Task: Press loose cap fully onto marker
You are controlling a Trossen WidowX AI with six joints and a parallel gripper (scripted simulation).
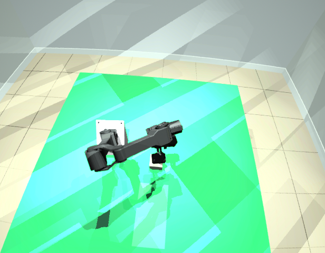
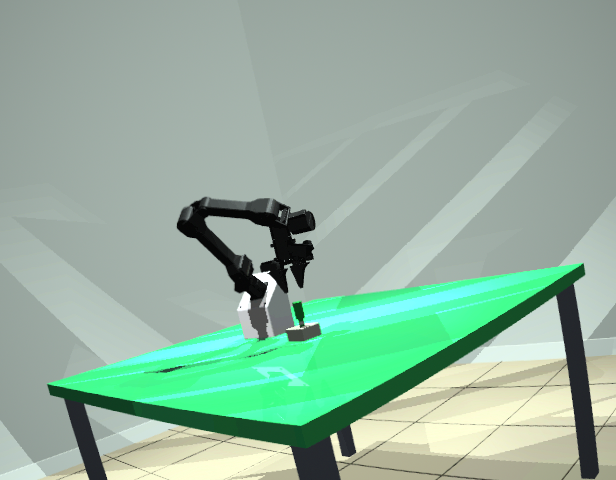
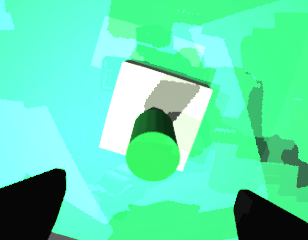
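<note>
The dark green cap is 6 cm below my gripper tip. From my gripper tip the other things lie so: holder block (13 cm below).
</note>
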